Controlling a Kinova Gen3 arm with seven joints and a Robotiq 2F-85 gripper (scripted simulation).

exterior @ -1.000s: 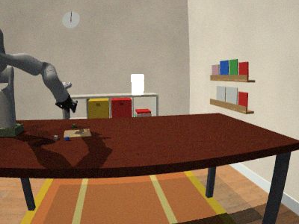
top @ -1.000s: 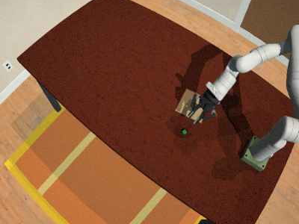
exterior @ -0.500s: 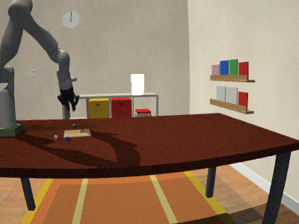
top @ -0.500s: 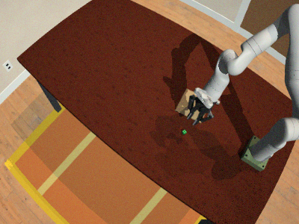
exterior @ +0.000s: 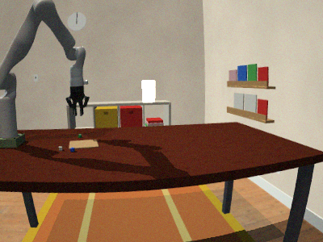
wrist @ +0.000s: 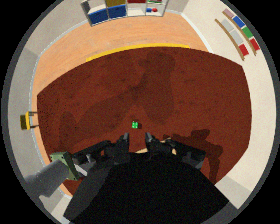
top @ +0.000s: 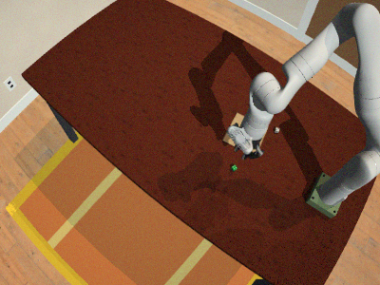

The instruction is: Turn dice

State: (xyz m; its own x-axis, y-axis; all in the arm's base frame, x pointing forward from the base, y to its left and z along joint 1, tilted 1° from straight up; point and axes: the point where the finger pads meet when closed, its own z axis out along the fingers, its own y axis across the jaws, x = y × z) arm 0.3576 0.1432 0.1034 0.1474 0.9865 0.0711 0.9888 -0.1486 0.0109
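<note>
Right now the green die is 1 cm to the left of my hand and 13 cm below it. The rest, counted from my hand: white die 4 cm behind, 24 cm to the right, 13 cm below; then tan mat 5 cm ahead, 14 cm to the right, 14 cm below; then blue die 3 cm ahead, 25 cm to the right, 13 cm below.
</note>
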